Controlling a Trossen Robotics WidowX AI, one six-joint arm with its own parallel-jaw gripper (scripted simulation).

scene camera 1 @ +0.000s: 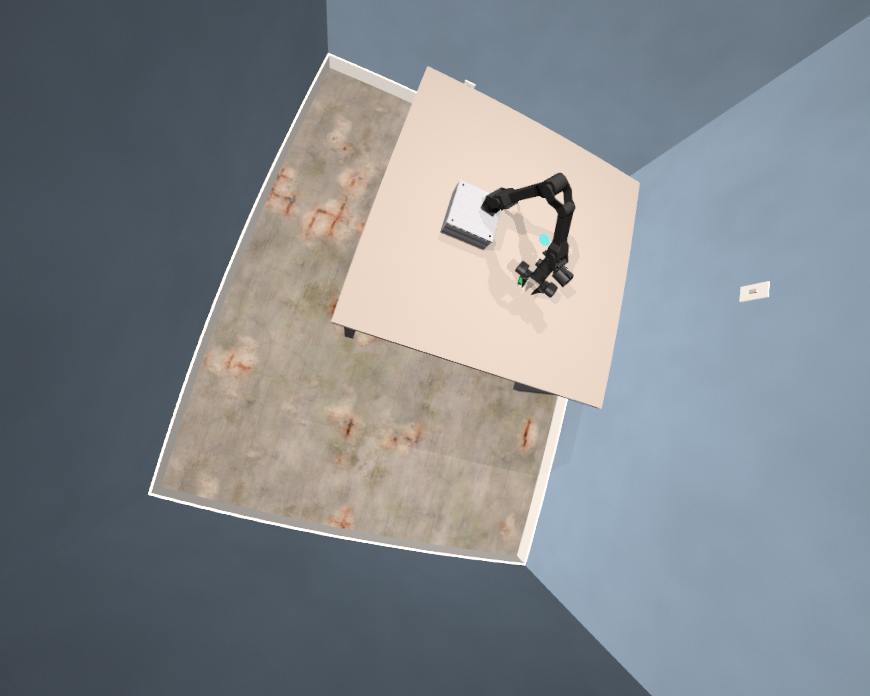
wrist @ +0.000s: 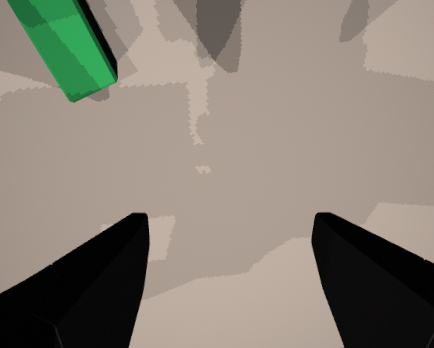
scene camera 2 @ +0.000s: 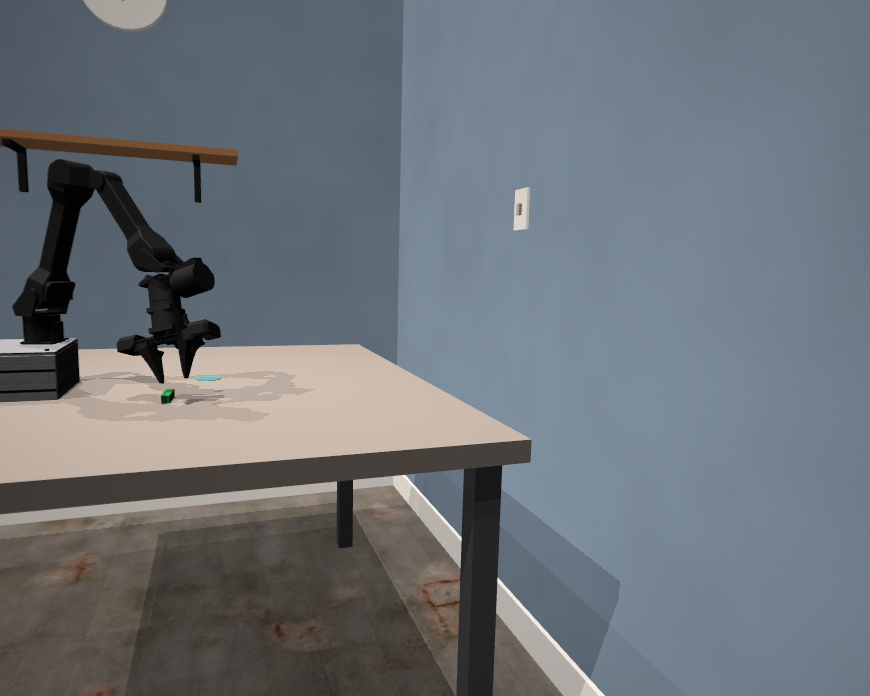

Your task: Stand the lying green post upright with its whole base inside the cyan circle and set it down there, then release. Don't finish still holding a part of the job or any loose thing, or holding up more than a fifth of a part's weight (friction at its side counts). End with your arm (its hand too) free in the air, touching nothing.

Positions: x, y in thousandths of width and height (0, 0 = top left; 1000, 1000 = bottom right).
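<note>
What I see here is my own gripper (scene camera 2: 201, 547), and the wrist view shows me that same gripper (wrist: 536, 657) too.
</note>
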